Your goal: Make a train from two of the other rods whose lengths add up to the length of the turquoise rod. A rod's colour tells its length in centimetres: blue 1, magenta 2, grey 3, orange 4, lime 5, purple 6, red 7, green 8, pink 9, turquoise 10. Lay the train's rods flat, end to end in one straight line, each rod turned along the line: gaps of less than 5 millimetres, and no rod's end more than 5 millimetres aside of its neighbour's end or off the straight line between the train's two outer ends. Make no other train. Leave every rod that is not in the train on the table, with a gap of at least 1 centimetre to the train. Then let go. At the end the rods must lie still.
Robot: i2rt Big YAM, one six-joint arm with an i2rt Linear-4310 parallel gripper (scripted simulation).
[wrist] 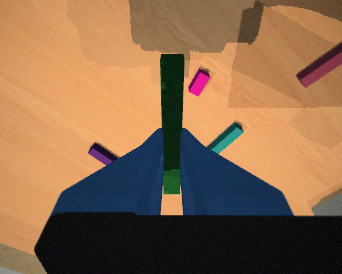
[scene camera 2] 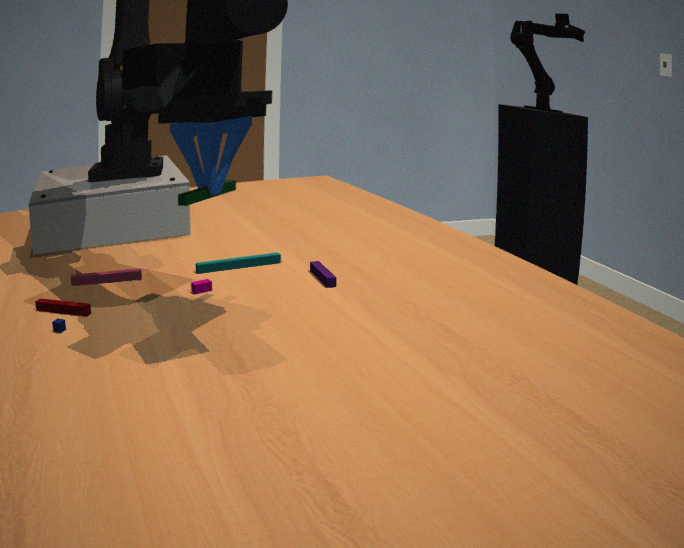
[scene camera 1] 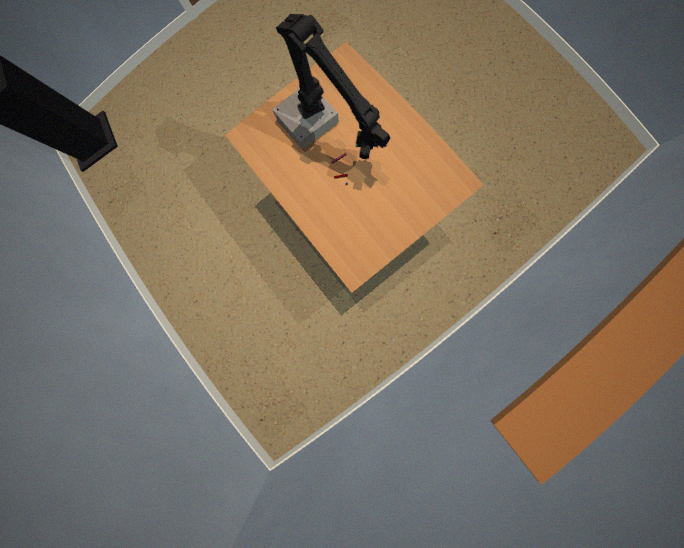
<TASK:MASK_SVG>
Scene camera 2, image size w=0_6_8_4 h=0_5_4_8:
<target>my gripper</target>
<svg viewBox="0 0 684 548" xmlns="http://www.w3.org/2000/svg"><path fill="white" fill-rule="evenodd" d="M240 40L226 41L240 42L238 89L240 94L226 93L175 97L171 99L166 107L159 107L157 111L154 111L158 112L158 124L175 123L170 124L170 133L188 163L197 187L207 186L211 196L221 193L231 162L252 125L252 117L266 116L266 105L264 104L272 104L272 90L241 92L243 41ZM194 136L197 136L203 169L194 143ZM227 133L219 168L216 172L222 135Z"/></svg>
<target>pink rod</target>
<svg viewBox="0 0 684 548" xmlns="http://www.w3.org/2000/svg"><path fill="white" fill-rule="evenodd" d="M141 268L71 275L71 286L142 280Z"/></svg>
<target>turquoise rod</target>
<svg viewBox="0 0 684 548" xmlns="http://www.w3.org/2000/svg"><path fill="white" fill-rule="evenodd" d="M281 254L276 252L195 263L196 272L200 274L281 263Z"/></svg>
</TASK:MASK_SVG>
